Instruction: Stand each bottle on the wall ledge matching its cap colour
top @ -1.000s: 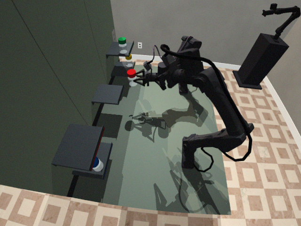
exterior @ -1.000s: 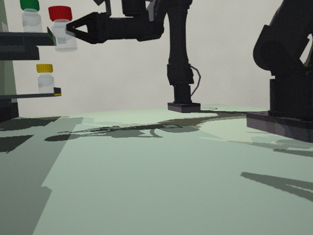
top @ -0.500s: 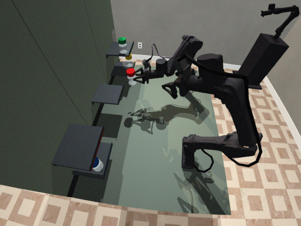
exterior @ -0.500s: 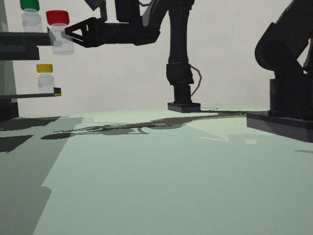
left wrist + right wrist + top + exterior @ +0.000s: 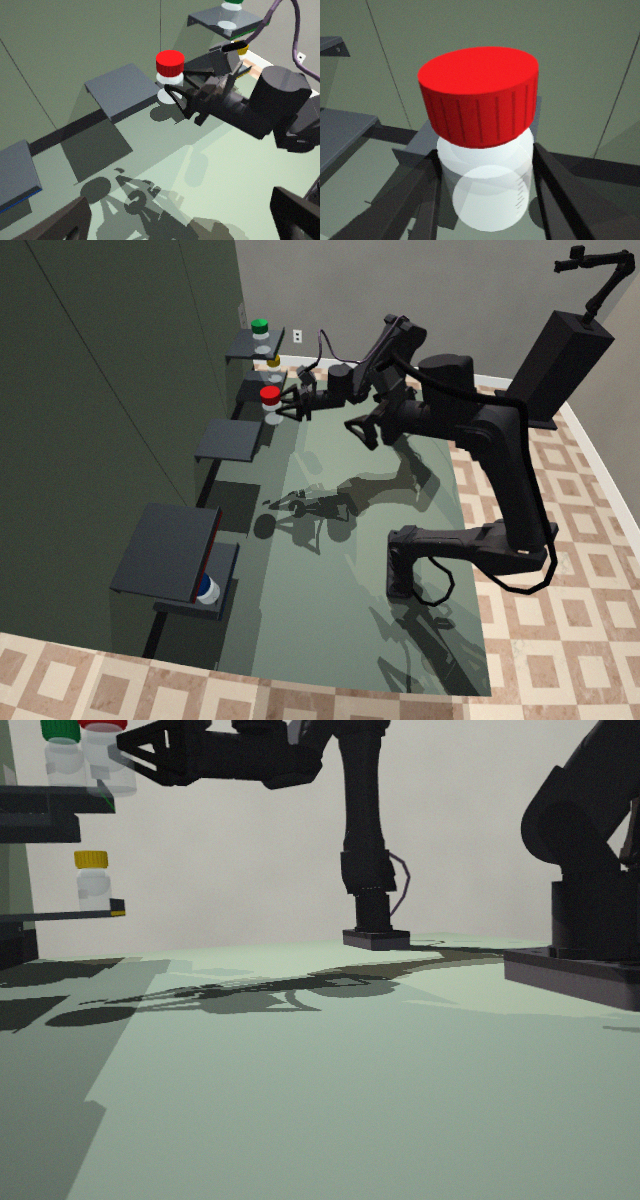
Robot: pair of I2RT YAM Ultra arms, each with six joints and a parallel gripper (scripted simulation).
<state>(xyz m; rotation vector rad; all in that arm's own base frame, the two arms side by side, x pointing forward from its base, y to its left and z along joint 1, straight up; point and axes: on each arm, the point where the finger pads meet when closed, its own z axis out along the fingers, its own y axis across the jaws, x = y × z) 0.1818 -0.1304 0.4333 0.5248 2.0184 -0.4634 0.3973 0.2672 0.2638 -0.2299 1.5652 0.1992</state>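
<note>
Now: the green-capped bottle 100 mm ahead of my right hand, 290 mm to the right of it and 50 mm above it. The rest, counted from my right hand: blue-capped bottle 110 mm ahead, 490 mm to the left, 140 mm below; red-capped bottle 10 mm ahead, 10 mm below; yellow-capped bottle 90 mm ahead, 390 mm to the right, 140 mm below.
Now: the red-capped bottle 240 mm ahead of my left hand, 190 mm to the right of it and 180 mm below it. Also, from my left hand: blue-capped bottle: 330 mm ahead, 310 mm below, 300 mm to the left; green-capped bottle: 480 mm to the right, 330 mm ahead, 120 mm below; yellow-capped bottle: 580 mm to the right, 320 mm ahead, 310 mm below.
</note>
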